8 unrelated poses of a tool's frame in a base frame.
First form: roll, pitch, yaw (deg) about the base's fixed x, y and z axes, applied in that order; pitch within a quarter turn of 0, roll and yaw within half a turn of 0; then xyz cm.
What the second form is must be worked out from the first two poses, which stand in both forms.
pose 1, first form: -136.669, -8.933, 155.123, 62.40, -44.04, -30.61
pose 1, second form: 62.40, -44.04, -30.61, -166.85, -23.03, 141.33
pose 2, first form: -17.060, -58.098, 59.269, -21.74, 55.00, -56.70
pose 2, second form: -21.74, 55.00, -56.70, 68.75, -41.83, 47.31
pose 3, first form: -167.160, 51.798, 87.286, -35.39, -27.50, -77.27
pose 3, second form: -35.39, -27.50, -77.27, -88.26, -14.97, 128.62
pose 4, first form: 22.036, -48.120, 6.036, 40.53, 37.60, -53.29
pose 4, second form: 40.53, 37.60, -53.29, 29.48, -40.31, 35.76
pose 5, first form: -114.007, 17.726, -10.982, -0.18, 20.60, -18.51
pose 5, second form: -0.18, 20.60, -18.51, 20.55, 3.00, -112.83
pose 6, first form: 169.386, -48.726, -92.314, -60.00, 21.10, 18.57
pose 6, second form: -60.00, 21.10, 18.57, 91.56, -12.35, 131.59
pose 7, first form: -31.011, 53.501, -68.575, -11.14, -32.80, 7.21
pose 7, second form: -11.14, -32.80, 7.21, -71.43, 46.99, 41.63
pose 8, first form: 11.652, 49.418, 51.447, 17.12, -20.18, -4.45
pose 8, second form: 17.12, -20.18, -4.45, 58.83, 38.43, -35.58
